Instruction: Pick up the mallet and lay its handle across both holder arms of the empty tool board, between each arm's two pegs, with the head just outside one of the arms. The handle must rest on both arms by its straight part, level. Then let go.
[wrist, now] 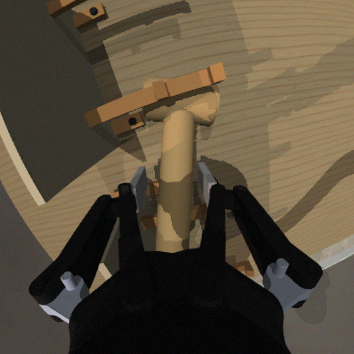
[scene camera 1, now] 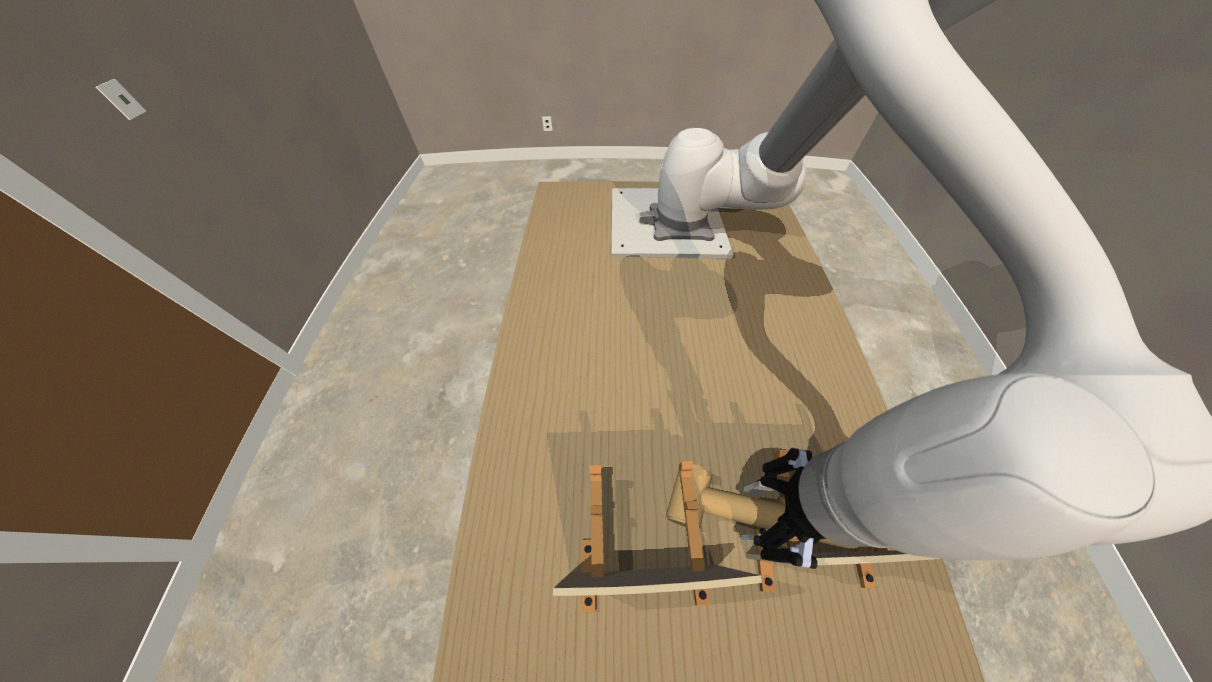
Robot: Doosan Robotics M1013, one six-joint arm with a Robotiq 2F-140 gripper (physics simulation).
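Places are measured from the arm's base along level axes (x down, y back, z left), in millimetres.
Where they show: gripper, fingertip midpoint: [wrist: 171, 173] [scene camera 1: 750, 514]; arm's base at its link origin: [scene camera 1: 680, 222].
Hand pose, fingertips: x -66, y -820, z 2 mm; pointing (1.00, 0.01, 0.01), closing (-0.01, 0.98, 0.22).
Things, the pixels of their top centre, and the offset from my fingertips. "pt": a spot on its surface instead. Level surfaces: height alone.
- tan mallet's handle at a spot on its surface: [wrist: 177, 150] [scene camera 1: 733, 504] pt dx -7, dy +16, dz -29 mm
- right tool board at a spot on its surface: [scene camera 1: 898, 559] pt dx -116, dy -75, dz +142 mm
- right board at its surface level: dx -6 mm
- wooden surface at its surface level: dx +80 mm
The tan mallet's handle [scene camera 1: 733, 506] [wrist: 177, 150] extends over the right tool board [scene camera 1: 898, 559]. Its head [scene camera 1: 677, 502] [wrist: 202, 107] is partly covered by the near arm [scene camera 1: 692, 530] [wrist: 125, 106] of the left tool board [scene camera 1: 652, 586] [wrist: 40, 125]. The left board's other arm [scene camera 1: 596, 525] stands farther left, and nothing lies across this board's two arms. My gripper [scene camera 1: 752, 510] [wrist: 171, 173] is open and straddles the handle, with a visible gap between each finger pad and the handle. The handle's far end is hidden by the gripper.
Arms of the right board [wrist: 150, 220] show behind the handle and fingers in the wrist view. Orange feet stick out along the boards' front edges. The robot's base plate [scene camera 1: 627, 229] is at the back of the wooden surface [scene camera 1: 576, 339].
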